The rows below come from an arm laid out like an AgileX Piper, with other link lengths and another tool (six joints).
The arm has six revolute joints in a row. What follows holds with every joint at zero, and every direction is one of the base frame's.
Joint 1 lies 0.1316 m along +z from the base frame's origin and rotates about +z.
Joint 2 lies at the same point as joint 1 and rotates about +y.
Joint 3 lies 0.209 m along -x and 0.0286 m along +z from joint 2 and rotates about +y.
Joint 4 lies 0.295 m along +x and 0.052 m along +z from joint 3 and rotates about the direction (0.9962, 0, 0.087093).
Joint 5 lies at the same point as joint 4 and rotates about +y.
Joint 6 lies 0.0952 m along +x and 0.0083 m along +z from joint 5 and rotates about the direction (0.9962, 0, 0.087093).
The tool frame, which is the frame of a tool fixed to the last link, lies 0.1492 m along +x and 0.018 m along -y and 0.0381 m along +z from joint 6; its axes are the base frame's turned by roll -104.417, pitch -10.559 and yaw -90.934 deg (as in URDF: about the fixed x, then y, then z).
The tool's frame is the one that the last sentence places.
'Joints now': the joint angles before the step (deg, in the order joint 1, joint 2, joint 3, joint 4, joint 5, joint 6). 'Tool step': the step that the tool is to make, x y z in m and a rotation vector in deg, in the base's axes. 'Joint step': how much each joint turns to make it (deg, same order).
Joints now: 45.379 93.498 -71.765 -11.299 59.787 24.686
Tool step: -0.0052 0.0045 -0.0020 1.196 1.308 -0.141
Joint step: -0.007 -0.009 0.002 1.961 0.005 -0.450
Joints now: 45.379 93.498 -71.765 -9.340 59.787 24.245
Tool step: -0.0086 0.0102 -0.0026 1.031 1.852 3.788
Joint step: 0.008 -0.003 -0.005 3.342 0.008 -4.915
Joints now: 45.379 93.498 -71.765 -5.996 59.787 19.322
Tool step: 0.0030 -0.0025 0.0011 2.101 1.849 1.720
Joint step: -3.026 -0.470 -0.006 4.456 0.001 -6.198
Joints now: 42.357 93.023 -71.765 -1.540 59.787 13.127
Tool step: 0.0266 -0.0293 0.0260 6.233 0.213 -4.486
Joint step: -9.282 -3.783 -0.011 7.123 0.353 -6.796
